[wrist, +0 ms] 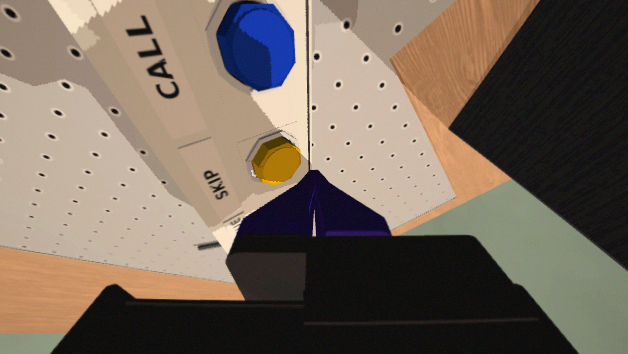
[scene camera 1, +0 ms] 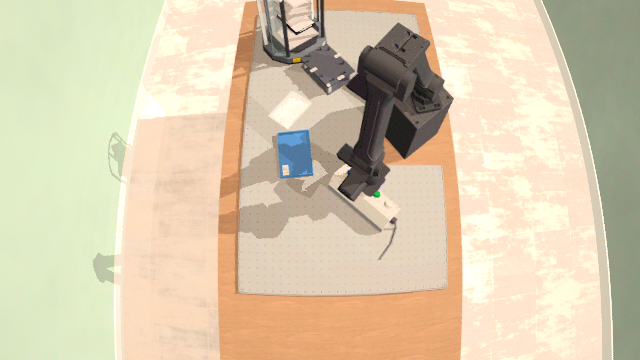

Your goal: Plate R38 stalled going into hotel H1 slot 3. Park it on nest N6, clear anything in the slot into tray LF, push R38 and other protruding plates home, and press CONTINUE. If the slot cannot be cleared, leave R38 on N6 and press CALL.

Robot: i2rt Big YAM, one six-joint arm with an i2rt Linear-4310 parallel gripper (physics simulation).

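Places are measured from the arm's base along level axes (x ahead, y left, z up), in centimetres.
Pixels of known places: gripper, fingertip midpoint: (wrist: 314, 177) (scene camera 1: 375, 185); arm's base at its link origin: (scene camera 1: 423, 94).
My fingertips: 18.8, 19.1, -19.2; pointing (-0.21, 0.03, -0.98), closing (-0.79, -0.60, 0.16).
Note:
Ahead of a thing's pixels: the offset from my fingertips to its top centre, as dx, dy, dz. "pt": to the spot under its first point. Level surfaces: height alone.
My gripper (scene camera 1: 381, 188) (wrist: 314, 177) is shut and empty, its dark purple fingertips over the pale button box @[+3.8, +2.4, +3.3] (scene camera 1: 368, 209) (wrist: 192, 107). In the wrist view the blue CALL button @[+6.5, -4.9, +2.4] (wrist: 265, 50) and yellow SKIP button @[+3.5, -0.9, +2.4] (wrist: 278, 162) are beyond the tips; the fingers hide the CONTINUE button there. The green button @[+0.5, +3.1, +2.4] (scene camera 1: 377, 194) shows beside the fingers in the scene view. The glass-sided hotel @[pt +18.5, -54.4, +16.4] (scene camera 1: 283, 30) at the top holds stacked pale plates; one dark-edged plate @[+13.2, -63.3, +11.8] (scene camera 1: 301, 25) sits askew. A dark block with pale corner clips @[+5.1, -46.7, +2.5] (scene camera 1: 327, 67) stands beside it, its top bare. The blue tray @[+22.0, -17.0, -3.4] (scene camera 1: 295, 150) lies left of the arm.
A white sheet-like rectangle @[pt +20.7, -33.2, -3.8] (scene camera 1: 290, 109) lies between the dark block and the blue tray. The arm's black base box (scene camera 1: 417, 122) stands at the right. A cable @[pt -1.8, +17.9, -4.4] (scene camera 1: 391, 242) trails from the button box over the perforated mat @[dz -5.1] (scene camera 1: 320, 265).

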